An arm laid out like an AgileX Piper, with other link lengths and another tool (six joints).
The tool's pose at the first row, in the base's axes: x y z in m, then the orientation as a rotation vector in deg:
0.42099, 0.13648, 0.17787, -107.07, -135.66, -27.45
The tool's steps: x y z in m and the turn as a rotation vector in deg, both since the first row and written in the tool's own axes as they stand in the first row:
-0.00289, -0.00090, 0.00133, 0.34, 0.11, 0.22
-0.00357, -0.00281, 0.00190, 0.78, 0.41, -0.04
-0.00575, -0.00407, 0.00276, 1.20, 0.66, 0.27
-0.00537, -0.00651, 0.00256, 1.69, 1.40, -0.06
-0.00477, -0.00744, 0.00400, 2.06, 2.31, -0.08
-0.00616, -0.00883, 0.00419, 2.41, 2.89, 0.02
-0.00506, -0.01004, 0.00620, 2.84, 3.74, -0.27
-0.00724, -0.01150, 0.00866, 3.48, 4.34, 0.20
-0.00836, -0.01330, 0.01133, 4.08, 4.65, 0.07
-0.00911, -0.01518, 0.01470, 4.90, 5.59, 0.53
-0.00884, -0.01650, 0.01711, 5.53, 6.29, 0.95
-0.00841, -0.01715, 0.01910, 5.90, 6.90, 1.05
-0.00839, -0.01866, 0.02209, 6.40, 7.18, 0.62
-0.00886, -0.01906, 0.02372, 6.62, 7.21, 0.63
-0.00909, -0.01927, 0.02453, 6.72, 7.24, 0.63
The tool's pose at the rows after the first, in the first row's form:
0.42101, 0.13399, 0.17569, -107.09, -135.29, -27.09
0.41941, 0.13314, 0.17461, -106.42, -135.28, -26.80
0.41885, 0.13110, 0.17299, -106.41, -134.72, -26.44
0.41639, 0.13090, 0.17282, -105.35, -134.49, -26.46
0.41553, 0.13170, 0.17144, -104.56, -133.86, -26.73
0.41456, 0.13018, 0.17063, -104.13, -133.32, -26.75
0.41337, 0.13155, 0.16879, -103.07, -132.99, -26.92
0.41282, 0.12995, 0.16561, -102.90, -132.00, -26.56
0.41170, 0.12933, 0.16245, -102.31, -131.81, -26.08
0.41050, 0.12924, 0.15871, -101.82, -130.57, -25.77
0.40946, 0.12994, 0.15625, -101.53, -129.57, -25.51
0.40897, 0.13080, 0.15435, -101.08, -129.01, -25.53
0.40789, 0.13140, 0.15124, -100.23, -129.15, -25.18
0.40782, 0.13136, 0.14950, -100.13, -129.07, -24.93
0.40778, 0.13134, 0.14863, -100.07, -129.03, -24.83

